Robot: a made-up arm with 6 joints.
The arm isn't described. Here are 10 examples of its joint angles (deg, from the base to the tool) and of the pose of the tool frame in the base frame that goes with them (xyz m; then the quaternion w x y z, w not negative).
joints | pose
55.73 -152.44 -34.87 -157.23 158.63 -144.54 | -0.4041 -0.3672 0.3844 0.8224 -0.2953 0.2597 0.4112
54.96 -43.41 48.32 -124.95 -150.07 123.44 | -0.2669 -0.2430 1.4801 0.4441 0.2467 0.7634 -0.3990
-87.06 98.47 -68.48 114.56 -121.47 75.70 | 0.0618 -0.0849 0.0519 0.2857 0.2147 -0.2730 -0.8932
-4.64 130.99 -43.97 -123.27 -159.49 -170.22 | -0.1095 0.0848 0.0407 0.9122 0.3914 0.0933 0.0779
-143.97 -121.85 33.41 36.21 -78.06 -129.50 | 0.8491 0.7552 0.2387 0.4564 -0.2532 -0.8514 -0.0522
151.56 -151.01 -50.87 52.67 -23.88 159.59 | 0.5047 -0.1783 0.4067 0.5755 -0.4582 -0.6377 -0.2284
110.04 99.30 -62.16 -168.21 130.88 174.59 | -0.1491 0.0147 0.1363 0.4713 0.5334 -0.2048 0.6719
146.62 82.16 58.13 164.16 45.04 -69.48 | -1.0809 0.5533 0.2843 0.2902 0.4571 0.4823 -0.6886
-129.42 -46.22 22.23 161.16 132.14 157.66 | 0.2856 0.1419 1.4289 0.4053 0.5470 0.1106 -0.7241
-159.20 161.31 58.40 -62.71 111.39 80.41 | 0.0195 0.0750 -0.7677 0.3140 -0.1479 -0.7052 0.6182
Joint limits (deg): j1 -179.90..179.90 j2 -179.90..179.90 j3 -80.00..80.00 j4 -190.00..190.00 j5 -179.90..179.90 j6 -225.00..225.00
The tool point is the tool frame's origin. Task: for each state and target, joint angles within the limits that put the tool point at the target. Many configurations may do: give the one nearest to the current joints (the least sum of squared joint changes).
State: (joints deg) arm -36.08 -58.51 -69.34 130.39 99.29 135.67
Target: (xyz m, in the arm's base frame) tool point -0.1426 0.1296 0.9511
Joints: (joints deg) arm -21.20 -77.67 -47.15 120.15 99.29 135.67
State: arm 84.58 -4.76 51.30 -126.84 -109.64 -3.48
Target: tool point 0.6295 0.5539 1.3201
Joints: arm 36.52 31.95 79.60 -120.76 -109.64 -3.48
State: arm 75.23 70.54 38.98 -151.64 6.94 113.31
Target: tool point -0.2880 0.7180 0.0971
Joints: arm 103.27 65.44 -0.71 -146.84 6.94 113.31
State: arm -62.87 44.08 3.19 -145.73 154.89 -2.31
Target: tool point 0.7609 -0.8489 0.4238
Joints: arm -54.36 64.86 45.33 -153.81 154.89 -2.31
